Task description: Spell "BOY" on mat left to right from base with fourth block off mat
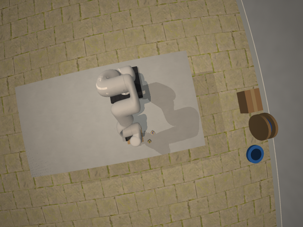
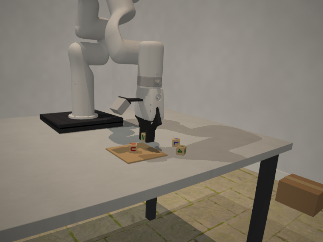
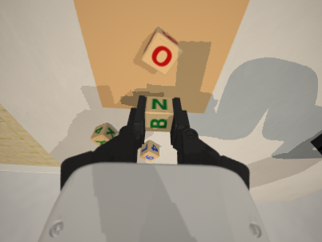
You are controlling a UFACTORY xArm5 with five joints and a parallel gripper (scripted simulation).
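My hand is 5 cm above the tan mat and 4 cm to the left of it.
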